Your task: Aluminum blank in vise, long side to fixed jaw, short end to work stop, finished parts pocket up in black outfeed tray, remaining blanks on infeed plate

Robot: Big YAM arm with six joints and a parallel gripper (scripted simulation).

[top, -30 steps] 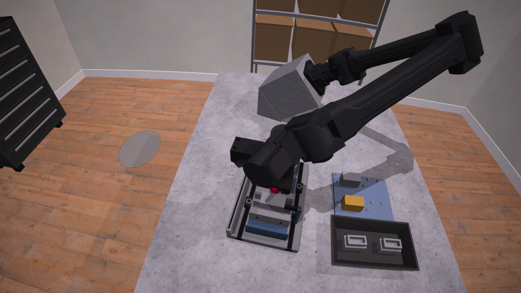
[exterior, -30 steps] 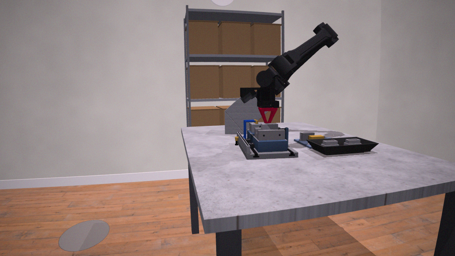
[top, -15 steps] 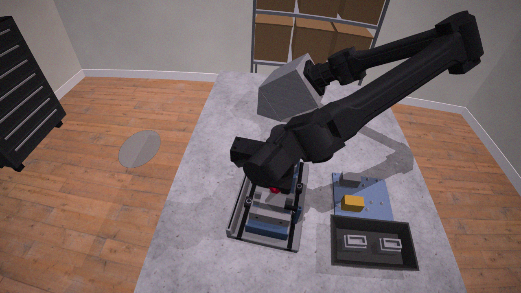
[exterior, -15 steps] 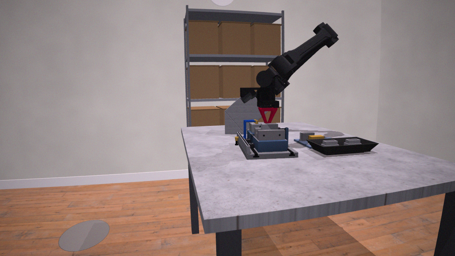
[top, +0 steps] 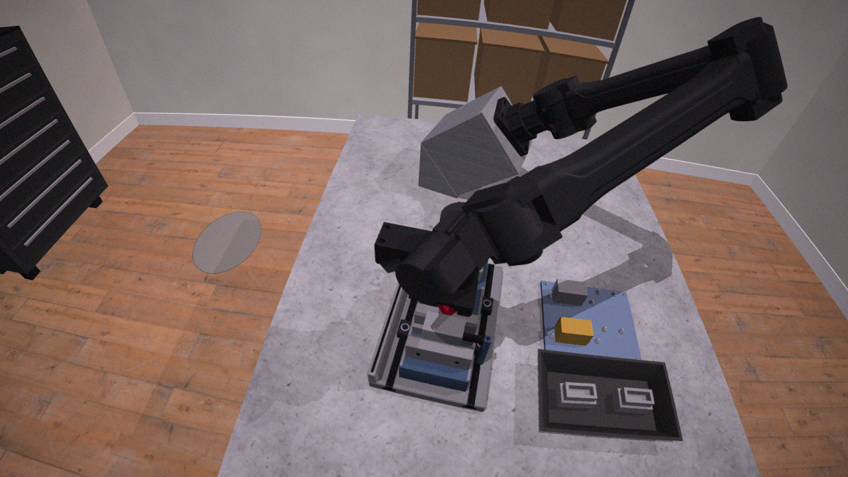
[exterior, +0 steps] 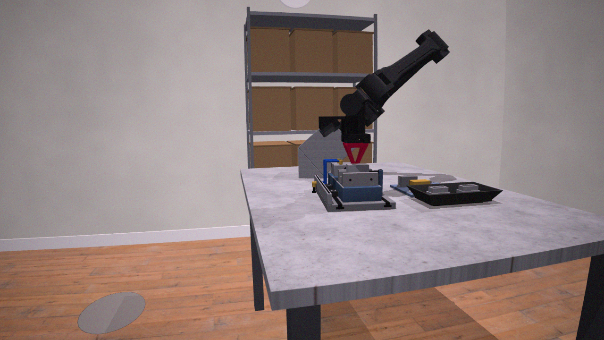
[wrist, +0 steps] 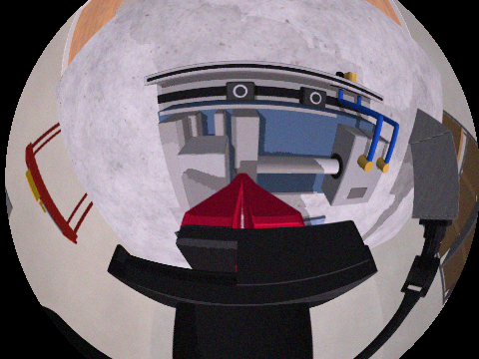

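Now: hand 5 cm to the right of the work stop rod, 3 cm short of it and 2 cm above it. From my hand the other things lie so: yellow brass blank: 23 cm to the left, 9 cm below, 7 cm behind; blue infeed plate: 27 cm to the left, 12 cm behind, 11 cm below.
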